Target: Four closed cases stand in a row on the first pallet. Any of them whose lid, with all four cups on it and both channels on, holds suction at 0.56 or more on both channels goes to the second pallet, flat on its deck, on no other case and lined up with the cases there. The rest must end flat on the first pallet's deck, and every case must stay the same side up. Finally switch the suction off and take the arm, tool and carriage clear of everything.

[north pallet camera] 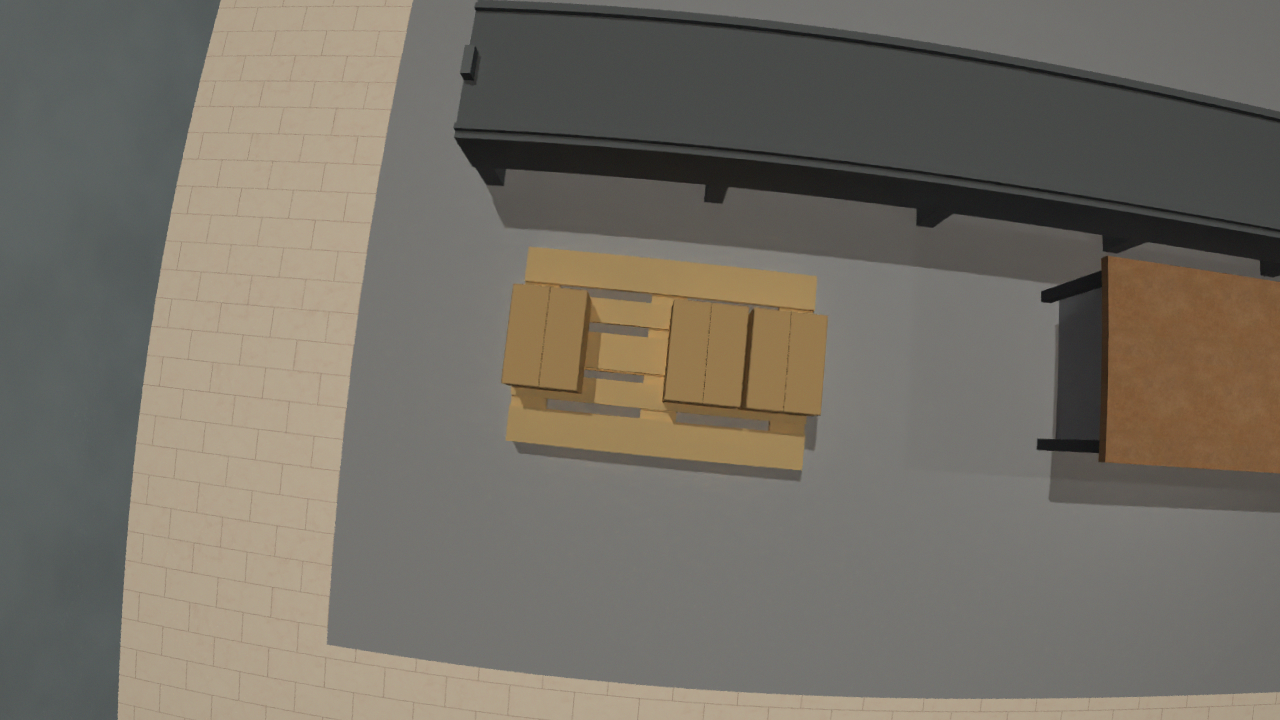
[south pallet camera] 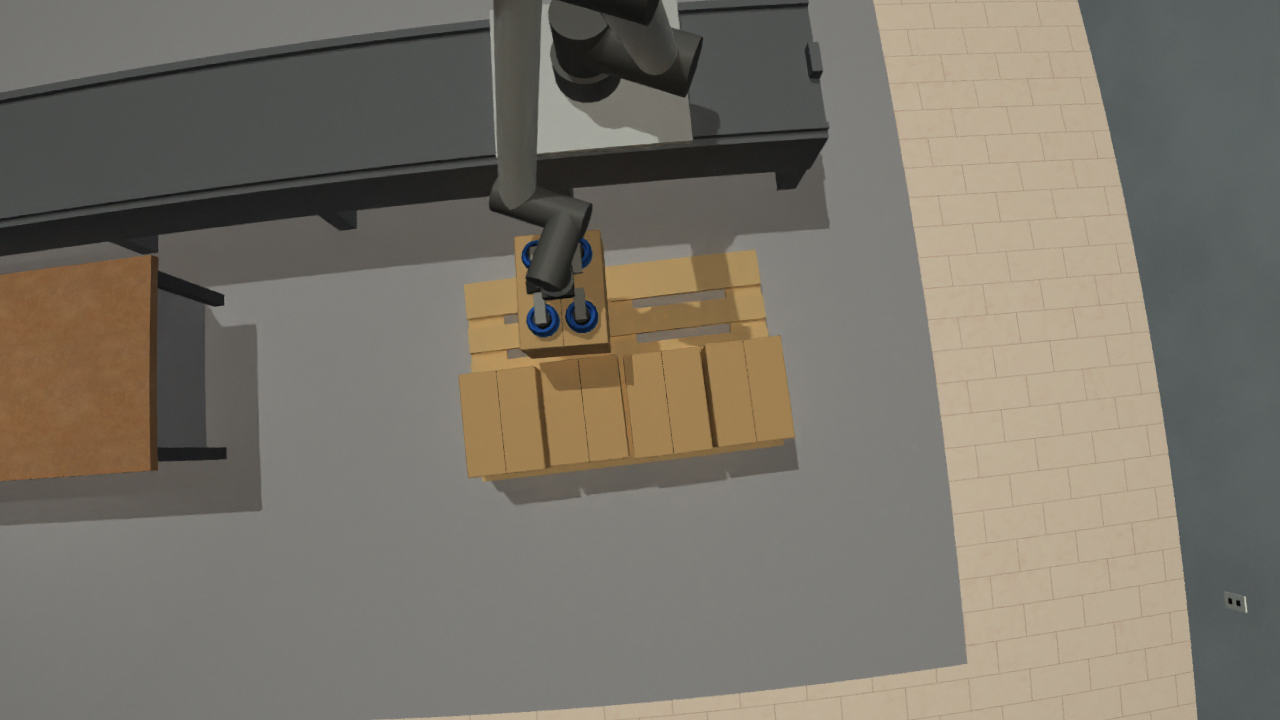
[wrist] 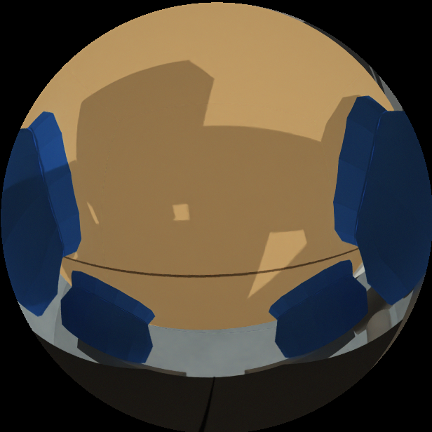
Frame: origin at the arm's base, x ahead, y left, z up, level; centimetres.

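Seen in the pictures: arm's base, origin of its link: [south pallet camera: 588, 72].
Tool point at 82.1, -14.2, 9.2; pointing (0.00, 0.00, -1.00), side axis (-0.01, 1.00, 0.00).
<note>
Offsets run from my tool point to a thing's top centre, as dx, dy, dz. Level surfaces: height alone.
In the north pallet camera, three closed cases stand on the north pallet [north pallet camera: 671, 275]: one case [north pallet camera: 545, 338] at the left, then a gap, then two cases [north pallet camera: 706, 353] [north pallet camera: 787, 362] side by side at the right. In the south pallet camera, four closed cases {+39.8, -28.3, -28.9} [south pallet camera: 501, 420] {+38.1, +1.9, -28.9} [south pallet camera: 586, 420] {+38.0, +32.3, -28.9} [south pallet camera: 669, 401] {+36.6, +62.5, -28.9} [south pallet camera: 750, 391] form a row on the near side of the south pallet [south pallet camera: 662, 275]. My suction head [south pallet camera: 559, 285] [wrist: 215, 240] has its four blue cups on the lid of another case {+0.3, -0.1, +2.2} [south pallet camera: 597, 286] [wrist: 215, 165], held level above the pallet's far left part. Its shadow falls on the row's second case.
The dark floor rail [north pallet camera: 805, 98] [south pallet camera: 268, 116] runs behind both pallets. The pale carriage [south pallet camera: 617, 125] stands on it, near its right end in the south pallet camera. A brown table {dz -13.2} [north pallet camera: 1190, 367] [south pallet camera: 80, 367] stands between the pallets.
</note>
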